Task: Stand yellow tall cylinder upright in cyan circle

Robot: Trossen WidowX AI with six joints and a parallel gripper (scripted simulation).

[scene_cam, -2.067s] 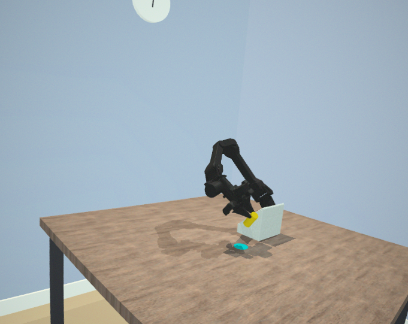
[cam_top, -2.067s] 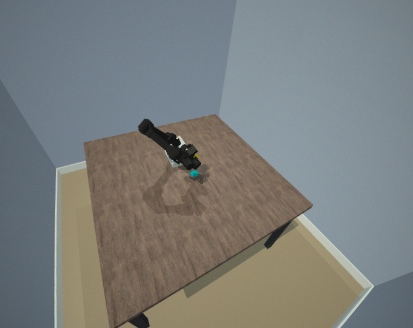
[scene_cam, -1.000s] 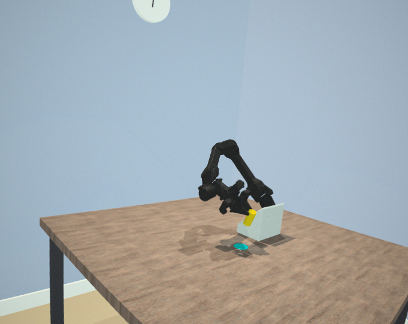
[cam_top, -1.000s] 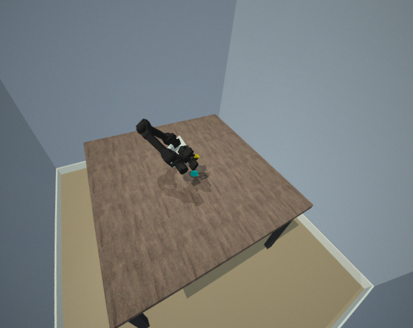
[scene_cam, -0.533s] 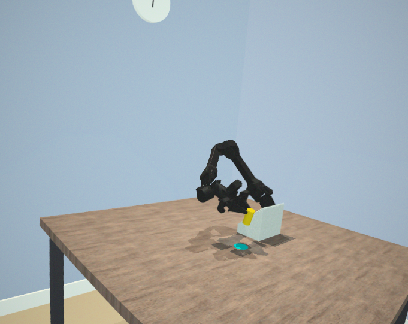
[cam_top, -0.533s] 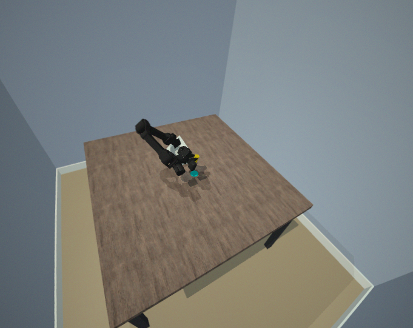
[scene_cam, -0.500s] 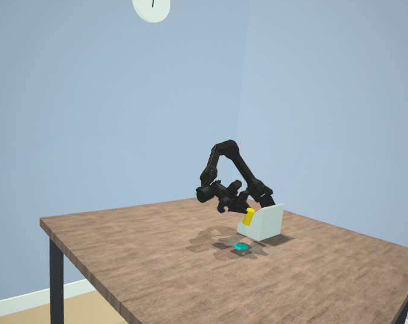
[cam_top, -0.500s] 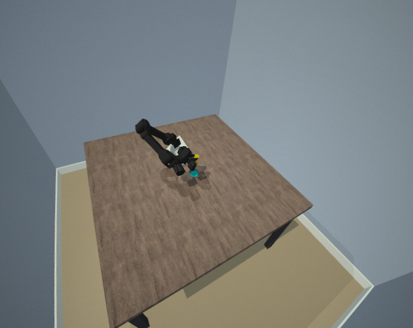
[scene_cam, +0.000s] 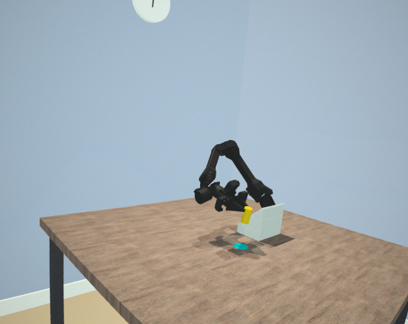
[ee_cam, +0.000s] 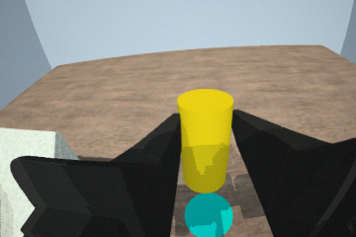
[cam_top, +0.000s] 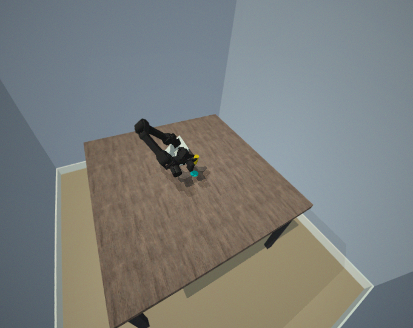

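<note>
My gripper tip is now 16 cm above the cyan circle. The rest, counted from my gripper tip: yellow tall cylinder (2 cm below).
</note>
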